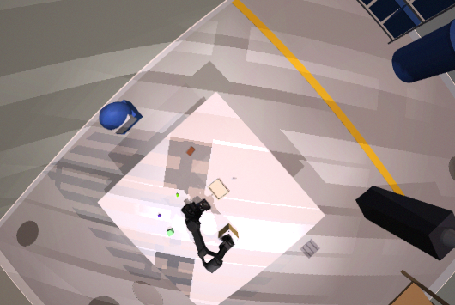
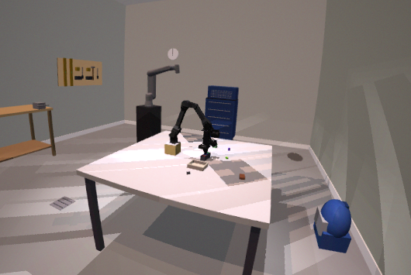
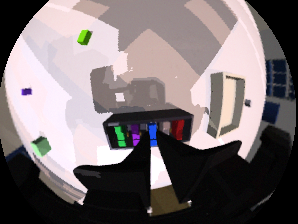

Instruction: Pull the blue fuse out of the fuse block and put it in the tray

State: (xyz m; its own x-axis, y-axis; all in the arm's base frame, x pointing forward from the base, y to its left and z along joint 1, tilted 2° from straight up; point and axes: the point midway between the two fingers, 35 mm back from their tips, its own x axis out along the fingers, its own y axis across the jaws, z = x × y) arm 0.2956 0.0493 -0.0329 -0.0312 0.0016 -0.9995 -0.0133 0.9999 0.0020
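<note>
My gripper tip is now 2 cm to the right of the purple fuse and 1 cm above it. The rest, counted from my gripper tip: blue fuse 1 cm below; then red fuse 4 cm to the right, 1 cm below; then green fuse 4 cm to the left, 1 cm below.
</note>
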